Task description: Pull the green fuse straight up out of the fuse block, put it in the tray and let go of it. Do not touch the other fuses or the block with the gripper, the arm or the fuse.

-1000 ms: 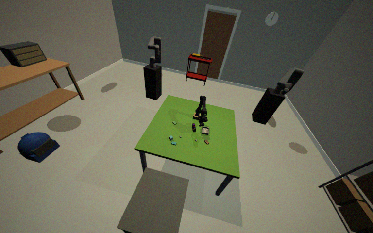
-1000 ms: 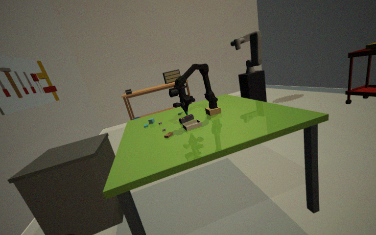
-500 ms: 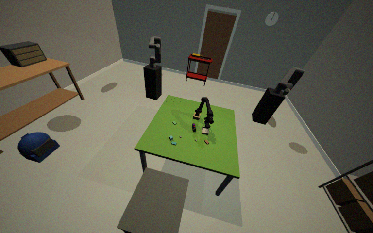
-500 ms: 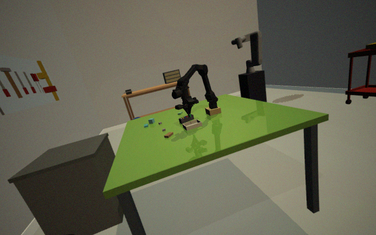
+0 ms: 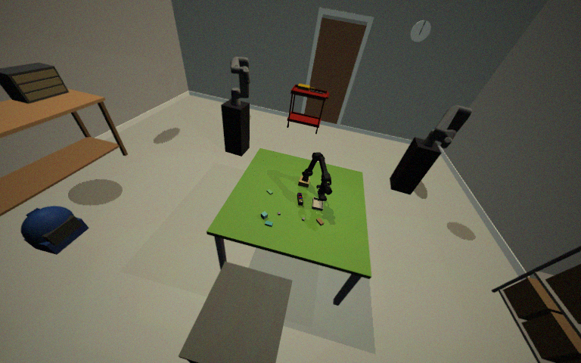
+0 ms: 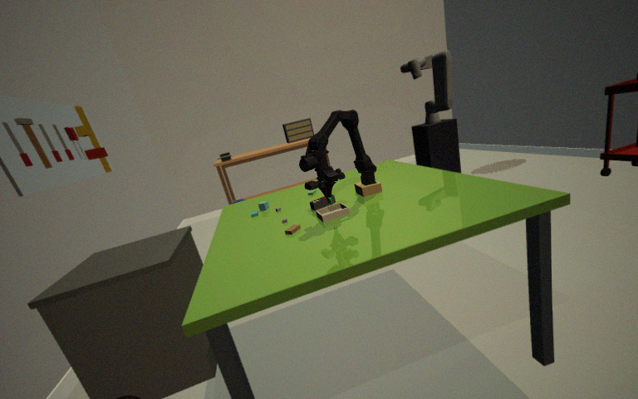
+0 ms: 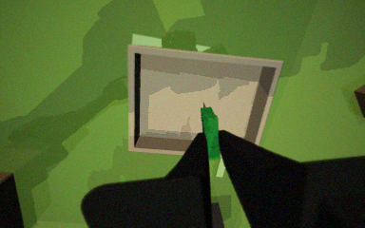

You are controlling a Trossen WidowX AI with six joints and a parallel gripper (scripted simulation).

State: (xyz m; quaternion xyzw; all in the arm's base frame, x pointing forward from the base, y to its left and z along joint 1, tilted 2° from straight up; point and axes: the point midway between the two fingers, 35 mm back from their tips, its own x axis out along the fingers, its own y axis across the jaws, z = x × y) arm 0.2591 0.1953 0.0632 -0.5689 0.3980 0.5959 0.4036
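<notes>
Right now my gripper tip is 10 mm above the green fuse. From my gripper tip the other things lie so: white fuse 60 mm ahead, 160 mm to the right, 60 mm below; then yellow fuse 40 mm ahead, 170 mm to the right, 60 mm below; then tan tray 80 mm below.
</notes>
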